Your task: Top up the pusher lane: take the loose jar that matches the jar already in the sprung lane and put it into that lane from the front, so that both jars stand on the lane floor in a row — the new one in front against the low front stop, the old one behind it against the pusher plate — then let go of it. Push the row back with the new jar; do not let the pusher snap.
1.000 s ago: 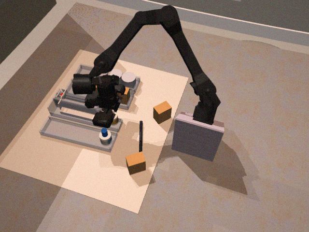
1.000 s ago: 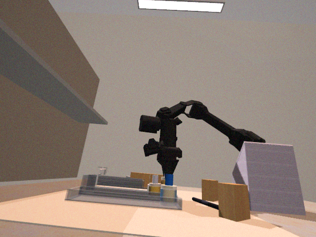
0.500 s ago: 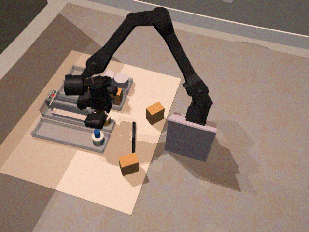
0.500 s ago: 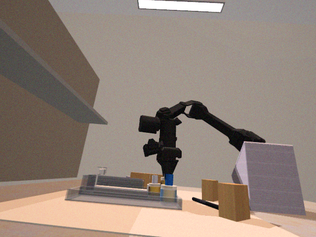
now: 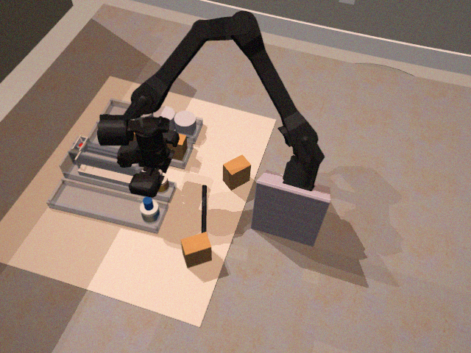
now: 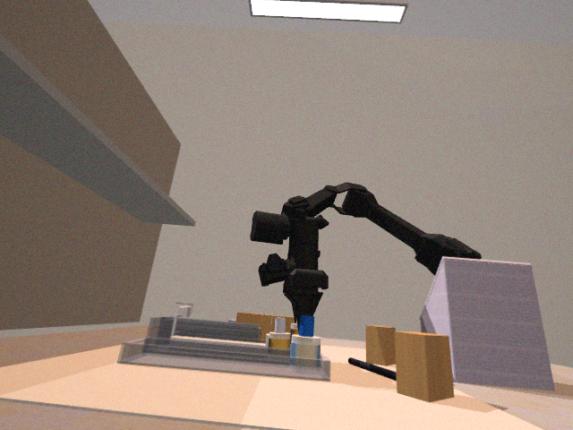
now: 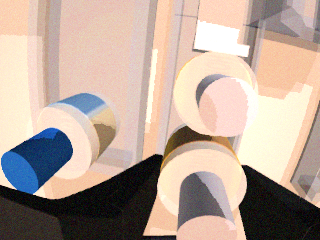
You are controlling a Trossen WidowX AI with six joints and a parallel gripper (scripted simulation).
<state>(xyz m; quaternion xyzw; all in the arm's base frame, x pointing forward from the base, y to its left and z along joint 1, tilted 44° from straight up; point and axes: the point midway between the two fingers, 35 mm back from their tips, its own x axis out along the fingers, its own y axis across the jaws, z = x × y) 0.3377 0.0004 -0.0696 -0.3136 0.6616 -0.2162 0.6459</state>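
Right now my gripper tip is 1 cm past the blue-lidded jar and 8 cm to the right of it. From my gripper tip the other things lie so: black rod (12 cm behind, 1 cm to the left, 4 cm below).
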